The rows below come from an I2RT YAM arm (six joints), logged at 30 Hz.
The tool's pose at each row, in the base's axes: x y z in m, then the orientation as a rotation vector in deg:
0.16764, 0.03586, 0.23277, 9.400, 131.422, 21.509
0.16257, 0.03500, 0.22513, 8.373, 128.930, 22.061
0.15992, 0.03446, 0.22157, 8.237, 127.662, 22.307
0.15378, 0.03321, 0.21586, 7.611, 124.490, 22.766
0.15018, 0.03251, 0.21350, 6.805, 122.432, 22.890
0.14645, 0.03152, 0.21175, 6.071, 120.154, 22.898
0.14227, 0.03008, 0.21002, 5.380, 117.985, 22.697
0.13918, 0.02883, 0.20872, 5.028, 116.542, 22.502
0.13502, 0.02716, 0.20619, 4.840, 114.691, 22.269
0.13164, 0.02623, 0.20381, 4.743, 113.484, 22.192
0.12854, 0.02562, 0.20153, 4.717, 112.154, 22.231
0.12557, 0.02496, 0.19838, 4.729, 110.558, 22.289
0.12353, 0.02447, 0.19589, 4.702, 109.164, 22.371
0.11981, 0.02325, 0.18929, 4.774, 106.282, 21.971
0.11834, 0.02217, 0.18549, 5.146, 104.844, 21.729
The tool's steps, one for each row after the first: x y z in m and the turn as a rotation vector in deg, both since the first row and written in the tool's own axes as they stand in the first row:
0.00856, -0.00325, 0.00102, -1.131, -2.274, -0.706
0.01271, -0.00490, 0.00126, -1.565, -3.463, -0.797
0.02056, -0.00791, 0.00016, -2.642, -6.436, -1.282
0.02448, -0.00932, -0.00111, -3.355, -8.358, -1.952
0.02800, -0.01082, -0.00293, -4.007, -10.517, -2.626
0.03171, -0.01274, -0.00519, -4.479, -12.607, -3.339
0.03442, -0.01434, -0.00689, -4.714, -14.017, -3.755
0.03862, -0.01673, -0.00867, -4.943, -15.846, -4.086
0.04235, -0.01837, -0.00982, -5.140, -17.028, -4.255
0.04590, -0.01967, -0.01075, -5.424, -18.316, -4.335
0.04996, -0.02130, -0.01104, -5.761, -19.863, -4.392
0.05296, -0.02256, -0.01104, -6.094, -21.205, -4.457
0.05979, -0.02582, -0.00978, -6.308, -24.095, -4.694
0.06318, -0.02806, -0.00864, -6.265, -25.578, -4.559

